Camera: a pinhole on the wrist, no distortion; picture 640 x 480 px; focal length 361.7 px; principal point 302.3 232.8 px. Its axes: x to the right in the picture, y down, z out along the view. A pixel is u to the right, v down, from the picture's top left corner.
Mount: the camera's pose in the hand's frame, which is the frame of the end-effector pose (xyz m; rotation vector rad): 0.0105 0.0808 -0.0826 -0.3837 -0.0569 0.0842
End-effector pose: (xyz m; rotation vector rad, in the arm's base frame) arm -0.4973 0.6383 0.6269 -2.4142 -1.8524 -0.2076
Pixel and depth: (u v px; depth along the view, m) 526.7 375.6 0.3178
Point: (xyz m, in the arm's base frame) -0.1222 0.7454 0.4889
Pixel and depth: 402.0 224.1 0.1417
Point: -0.3553 0.6491 0.5840
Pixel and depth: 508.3 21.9 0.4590
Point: -0.3810 0.9460 0.2219
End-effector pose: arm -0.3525 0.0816 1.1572 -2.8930 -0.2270 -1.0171
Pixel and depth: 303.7 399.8 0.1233
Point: -0.3189 -0.0944 1.1456
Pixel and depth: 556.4 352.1 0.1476
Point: -0.2206 -0.0900 1.1860
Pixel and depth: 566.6 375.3 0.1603
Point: -0.2044 -0.1070 1.1875
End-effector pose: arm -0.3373 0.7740 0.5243 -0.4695 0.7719 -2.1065
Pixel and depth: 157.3 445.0 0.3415
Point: 0.0649 0.6719 0.3741
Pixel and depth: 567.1 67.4 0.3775
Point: -0.2533 0.3915 0.7366
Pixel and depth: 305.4 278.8 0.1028
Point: -0.2593 0.7068 0.4426
